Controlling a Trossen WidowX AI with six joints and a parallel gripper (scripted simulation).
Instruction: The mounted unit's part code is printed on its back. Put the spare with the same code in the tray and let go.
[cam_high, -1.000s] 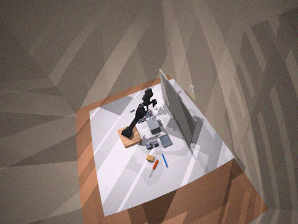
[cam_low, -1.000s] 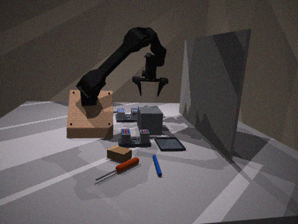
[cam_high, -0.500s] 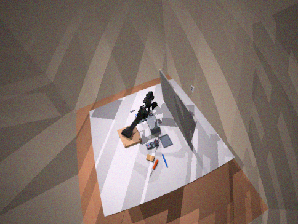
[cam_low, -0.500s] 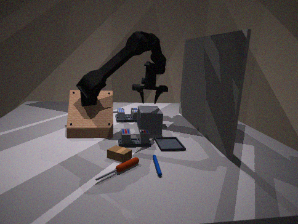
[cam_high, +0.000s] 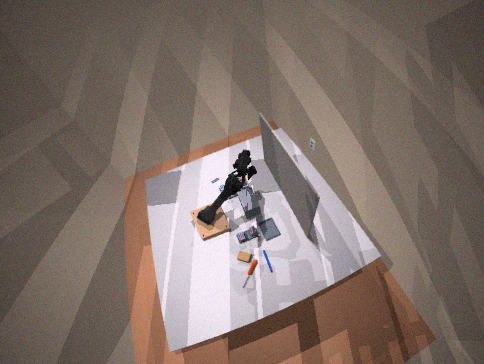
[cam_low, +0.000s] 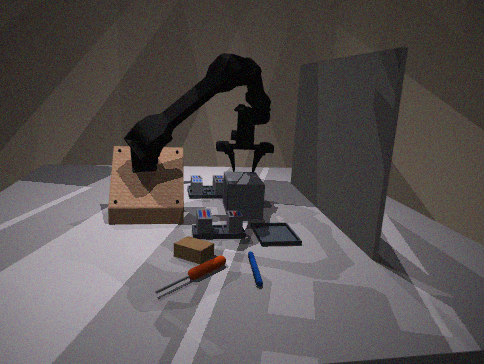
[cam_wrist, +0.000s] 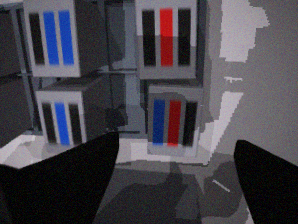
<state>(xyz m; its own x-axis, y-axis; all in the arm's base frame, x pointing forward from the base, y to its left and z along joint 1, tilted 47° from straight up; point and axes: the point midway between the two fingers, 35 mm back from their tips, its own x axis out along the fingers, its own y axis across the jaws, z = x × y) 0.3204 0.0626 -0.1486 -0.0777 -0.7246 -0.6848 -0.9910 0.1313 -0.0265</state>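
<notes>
Now: the grey spare 4 cm below my gripper tip. The rest, counted from my gripper tip: rack (8 cm behind, 3 cm to the left, 7 cm below); then tall grey panel (21 cm ahead, 18 cm to the right, 14 cm above); then mounted unit (4 cm behind, 14 cm to the right, 3 cm below).
</notes>
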